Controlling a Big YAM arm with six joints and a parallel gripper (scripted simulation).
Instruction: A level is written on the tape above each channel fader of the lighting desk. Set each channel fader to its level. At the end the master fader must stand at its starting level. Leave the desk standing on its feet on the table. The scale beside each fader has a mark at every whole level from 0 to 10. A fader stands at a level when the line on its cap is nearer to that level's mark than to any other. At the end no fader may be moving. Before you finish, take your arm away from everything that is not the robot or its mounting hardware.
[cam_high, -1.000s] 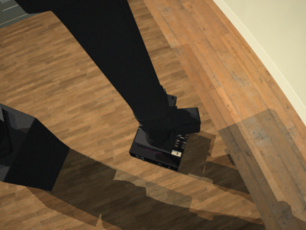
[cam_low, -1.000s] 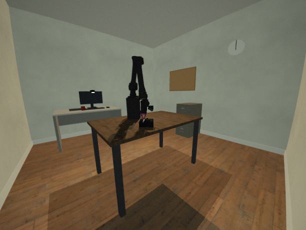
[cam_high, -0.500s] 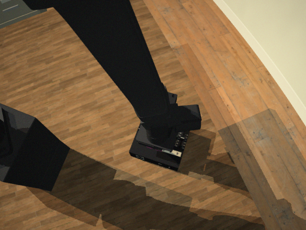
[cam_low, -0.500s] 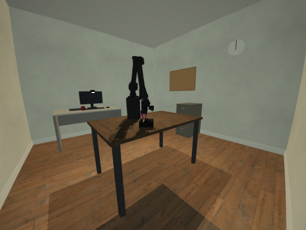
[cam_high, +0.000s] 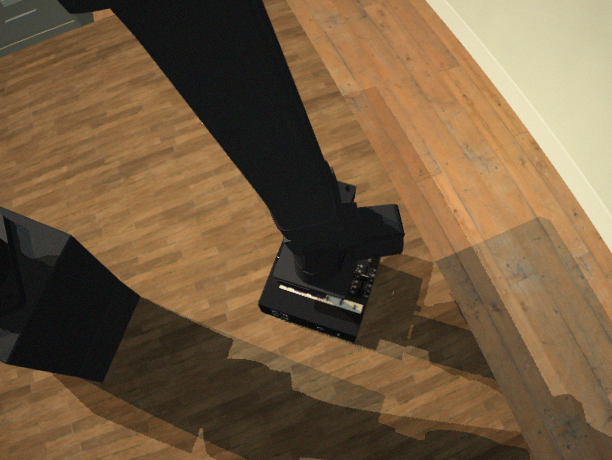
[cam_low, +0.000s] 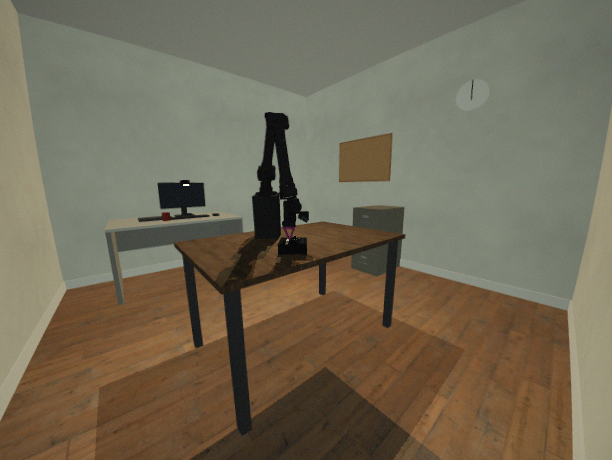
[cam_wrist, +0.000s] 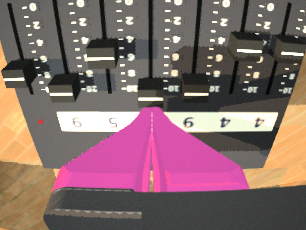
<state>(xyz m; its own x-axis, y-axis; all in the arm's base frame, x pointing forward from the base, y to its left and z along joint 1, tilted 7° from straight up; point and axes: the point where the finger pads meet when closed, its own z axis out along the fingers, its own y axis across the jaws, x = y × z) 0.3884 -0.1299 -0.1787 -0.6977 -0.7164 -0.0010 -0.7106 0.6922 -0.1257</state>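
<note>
My gripper is now 30 mm short of the channel 3 fader cap and 10 mm above it. The rest, counted from my hand: channel 6 fader 20 mm behind, 40 mm to the left, 10 mm below; then channel 5 fader cap 10 mm ahead, 40 mm to the left, 10 mm below; then channel 4 fader 10 mm ahead, 10 mm to the left, 10 mm below.
</note>
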